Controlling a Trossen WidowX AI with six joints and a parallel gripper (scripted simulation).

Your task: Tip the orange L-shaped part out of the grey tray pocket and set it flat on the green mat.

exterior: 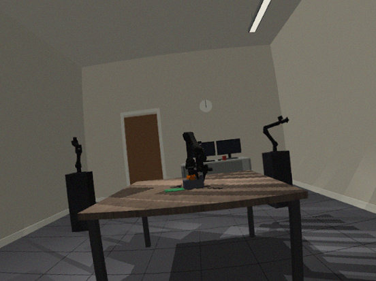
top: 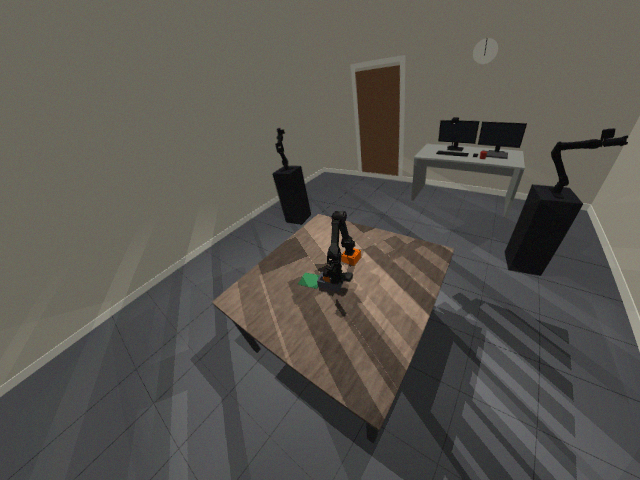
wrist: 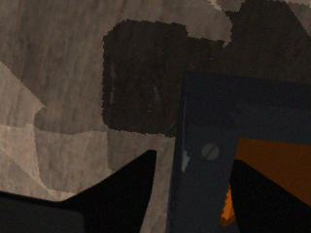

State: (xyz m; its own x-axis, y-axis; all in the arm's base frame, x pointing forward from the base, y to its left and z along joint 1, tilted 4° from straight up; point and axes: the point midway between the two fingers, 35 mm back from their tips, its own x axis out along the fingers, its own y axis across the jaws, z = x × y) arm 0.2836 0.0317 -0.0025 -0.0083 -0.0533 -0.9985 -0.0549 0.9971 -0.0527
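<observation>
My gripper tip is 40 mm to the left of the orange L-shaped part. From my gripper tip the other things lie so: green mat: 10 mm ahead, 220 mm to the right, 50 mm below.
</observation>
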